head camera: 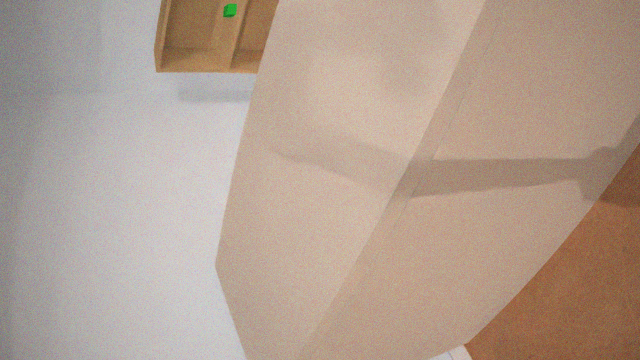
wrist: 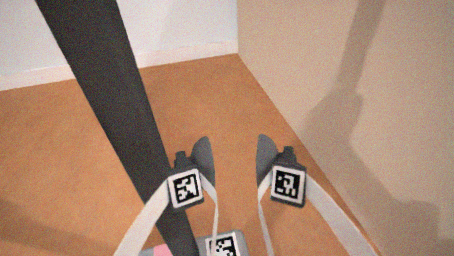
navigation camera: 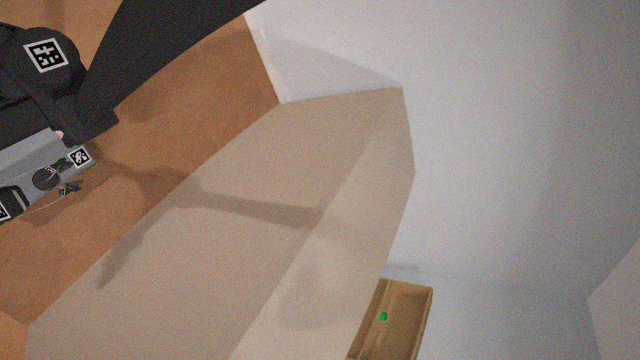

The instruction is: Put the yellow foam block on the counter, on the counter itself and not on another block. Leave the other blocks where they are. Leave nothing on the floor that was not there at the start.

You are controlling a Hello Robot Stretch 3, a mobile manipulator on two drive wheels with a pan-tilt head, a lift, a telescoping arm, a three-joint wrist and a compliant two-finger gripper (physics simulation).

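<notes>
The yellow foam block does not show in the three views. The counter shows as a long beige block, its lighter top running beside the wall. My gripper is open in the wrist view, its two grey fingertips apart with floor visible between them. It hangs over the floor, beside the counter's front face. A small green block sits in the wooden shelf box beyond the counter's back edge.
The wooden shelf box is on the wall behind the counter. The robot's dark mast stands left of the gripper in the wrist view. The brown floor meets the counter's front face.
</notes>
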